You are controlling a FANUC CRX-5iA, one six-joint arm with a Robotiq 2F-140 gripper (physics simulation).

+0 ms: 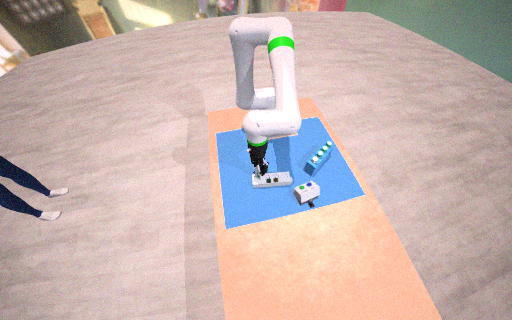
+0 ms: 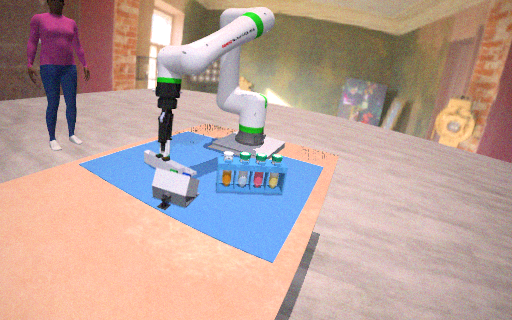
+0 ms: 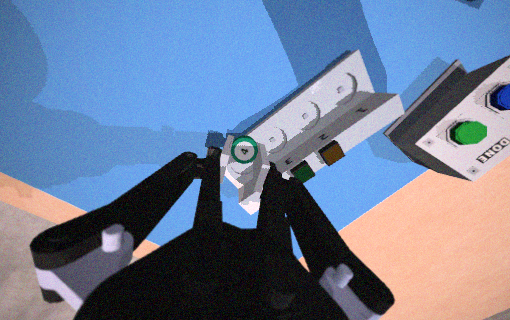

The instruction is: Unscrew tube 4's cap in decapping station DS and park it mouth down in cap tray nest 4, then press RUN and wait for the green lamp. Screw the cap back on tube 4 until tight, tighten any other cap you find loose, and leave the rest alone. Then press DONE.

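Frame: origin at the arm's base, x right, y ahead, z up, level; centimetres.
Where they show: gripper, fingertip midpoint: (image 1: 259,175) (image 3: 243,150); arm's base, origin of the base link: (image 2: 249,140).
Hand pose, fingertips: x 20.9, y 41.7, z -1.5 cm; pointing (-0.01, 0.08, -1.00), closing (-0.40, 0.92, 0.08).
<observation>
Each offset is from my fingertips to the centre of the thing. "spot": to the spot under its first point.
My gripper (image 1: 260,171) (image 2: 164,151) (image 3: 243,150) points straight down and is shut on tube 4's cap @(dx -0.3, dy -0.2, dz +0.6 cm) (image 3: 244,149), a green-rimmed cap with "4" on its top face. It holds the cap at the nest 4 end of the white cap tray @(dx -5.6, dy +4.3, dz +1.4 cm) (image 1: 282,181) (image 2: 151,157) (image 3: 372,109); I cannot tell whether the cap rests in the nest. The other three nests are empty. In the blue decapping station @(dx -37.4, dy +1.8, dz +3.8 cm) (image 1: 314,167) (image 2: 251,170), tube 4 (image 1: 314,159) (image 2: 228,157) stands at one end without a cap. The other three tubes carry green caps.
The white button box @(dx -20.3, dy +18.9, dz +2.9 cm) (image 1: 306,192) (image 2: 175,187) (image 3: 429,115) stands near the tray, with a green button @(dx -17.9, dy +16.8, dz +5.1 cm) (image 3: 460,132) and a blue one. A green block @(spot: dx -3.2, dy +6.1, dz +4.0 cm) (image 3: 302,171) and a brown block @(spot: dx -7.0, dy +7.2, dz +4.0 cm) (image 3: 332,153) sit on the tray's front. A person stands far left.
</observation>
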